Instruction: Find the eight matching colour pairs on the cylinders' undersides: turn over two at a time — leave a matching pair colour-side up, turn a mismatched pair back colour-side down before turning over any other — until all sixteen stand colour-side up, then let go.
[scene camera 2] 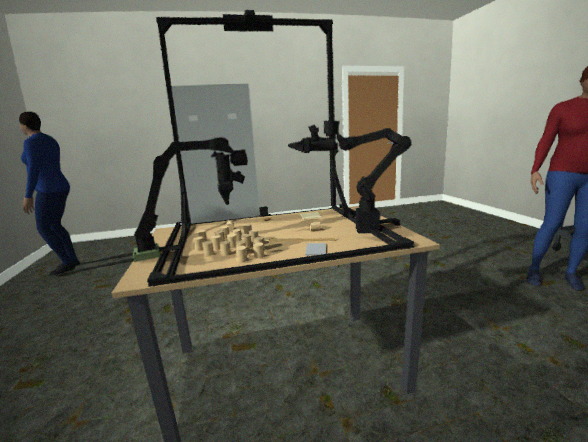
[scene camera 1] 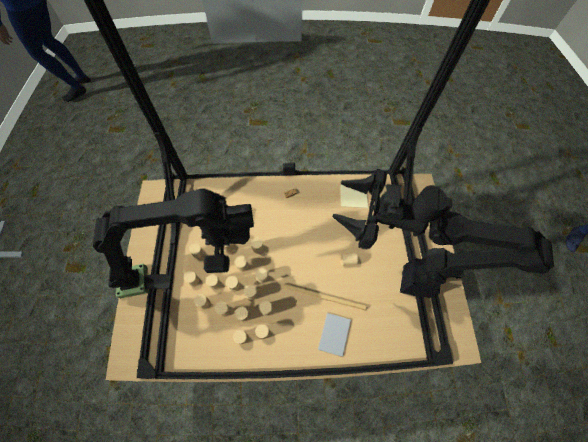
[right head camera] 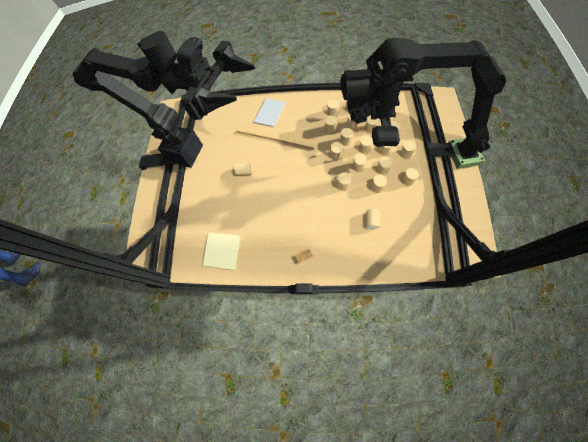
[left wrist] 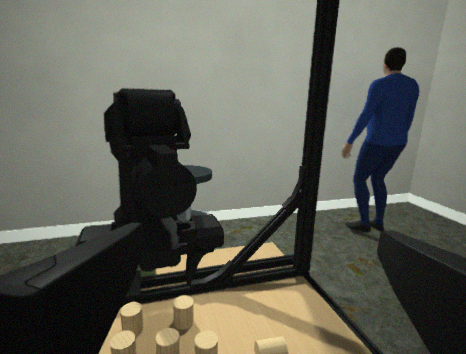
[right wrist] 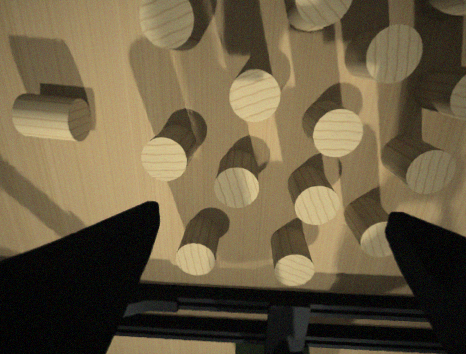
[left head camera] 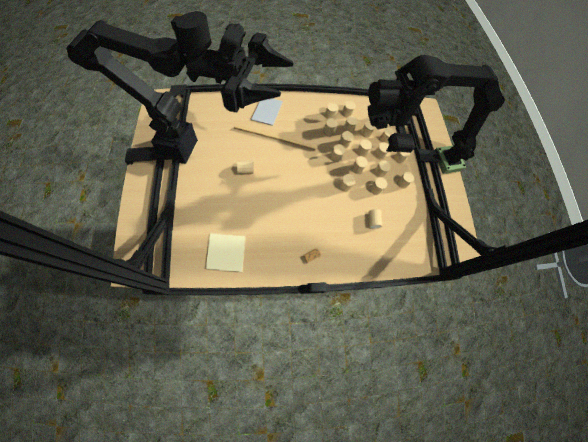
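Seen in the pictures: left gripper, fingertip midpoint: (scene camera 2: 288,145) (scene camera 1: 337,198) (right head camera: 245,82) (left wrist: 260,237) (left head camera: 287,78); right gripper, fingertip midpoint: (scene camera 2: 227,202) (scene camera 1: 223,249) (left wrist: 156,289) (right wrist: 271,217) (left head camera: 385,137); left arm's base, link origin: (scene camera 2: 367,210) (scene camera 1: 426,274) (right head camera: 175,139) (left head camera: 171,132); right arm's base, link origin: (scene camera 2: 146,248) (scene camera 1: 129,279) (right head camera: 467,150) (left head camera: 452,157).
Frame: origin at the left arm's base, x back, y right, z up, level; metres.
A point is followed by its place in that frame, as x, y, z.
Note:
Many upright wooden cylinders (left head camera: 360,164) @(-0.599, -0.094, -0.046) (right head camera: 359,161) @(-0.602, -0.096, -0.045) (scene camera 1: 231,282) (scene camera 2: 242,253) (left wrist: 183,312) (right wrist: 254,95) @(-0.601, -0.106, -0.046) stand in a loose cluster at the right of both head camera views. The tops that show are plain wood, with no colour; their undersides are hidden. My right gripper (scene camera 2: 227,201) @(-0.629, -0.120, 0.087) (right wrist: 271,217) @(-0.629, -0.120, 0.087) is open and empty, pointing down high above the cluster; its arm hides some cylinders. My left gripper (left head camera: 285,79) @(-0.352, 0.000, 0.316) (right head camera: 244,82) @(-0.352, 0.000, 0.316) (scene camera 1: 338,199) @(-0.352, 0.000, 0.316) (left wrist: 260,237) @(-0.352, 0.000, 0.316) is open and empty, held level high above the table, away from the cluster.
One wooden cylinder (left head camera: 245,167) @(-0.254, 0.025, -0.059) (scene camera 1: 350,259) @(-0.247, 0.008, -0.058) lies on its side near the left arm's base. Another (left head camera: 375,219) @(-0.681, 0.072, -0.057) (right wrist: 50,117) @(-0.679, 0.055, -0.056) lies beside the cluster. A thin stick (left head camera: 274,139) @(-0.303, -0.128, -0.089), a blue-grey flat block (left head camera: 267,111) @(-0.243, -0.235, -0.089), a yellow pad (left head camera: 226,252) @(-0.280, 0.287, -0.093) and a small brown block (left head camera: 311,256) @(-0.521, 0.229, -0.088) lie on the table.

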